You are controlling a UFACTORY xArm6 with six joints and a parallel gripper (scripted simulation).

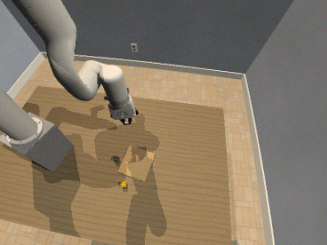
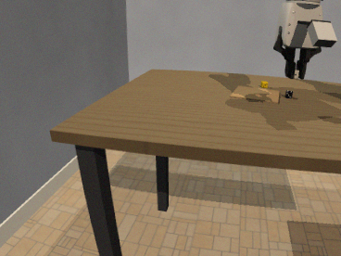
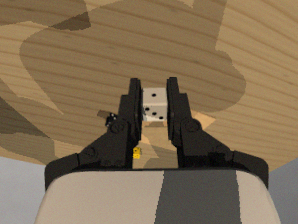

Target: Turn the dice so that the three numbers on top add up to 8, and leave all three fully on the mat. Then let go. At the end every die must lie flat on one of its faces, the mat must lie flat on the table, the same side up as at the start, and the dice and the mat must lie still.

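Now: hand 1 cm to the left of the white die and 1 cm above it. Round my hand: black die (17 cm to the right, 10 cm below); tan mat (15 cm to the right, 11 cm below, 10 cm ahead); yellow die (27 cm to the right, 10 cm below, 8 cm ahead).
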